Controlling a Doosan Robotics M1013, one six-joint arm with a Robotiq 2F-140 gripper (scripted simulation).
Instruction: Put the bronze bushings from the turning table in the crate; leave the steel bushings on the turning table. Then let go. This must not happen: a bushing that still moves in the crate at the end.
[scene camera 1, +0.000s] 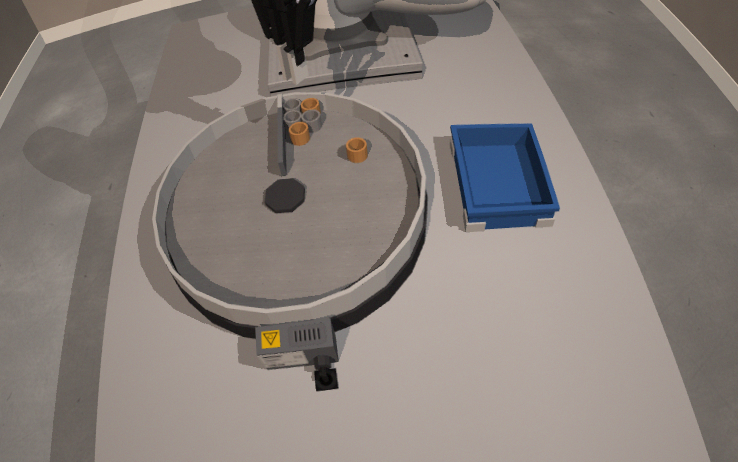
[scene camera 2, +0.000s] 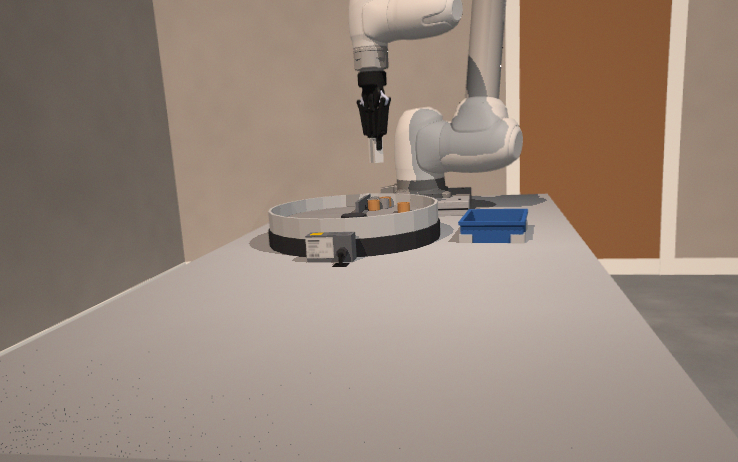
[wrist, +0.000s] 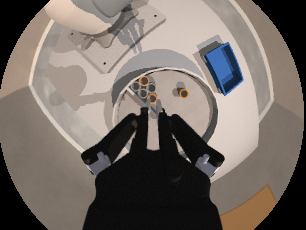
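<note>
A blue crate (scene camera 1: 503, 165) is here in the scene, and I can see the crate in scene camera 2 (scene camera 2: 477, 225) and in the wrist view (wrist: 222, 64) too. My own gripper (scene camera 1: 295, 77) is visible as well, and I find it again in scene camera 2 (scene camera 2: 376, 162) and in the wrist view (wrist: 153, 105).
</note>
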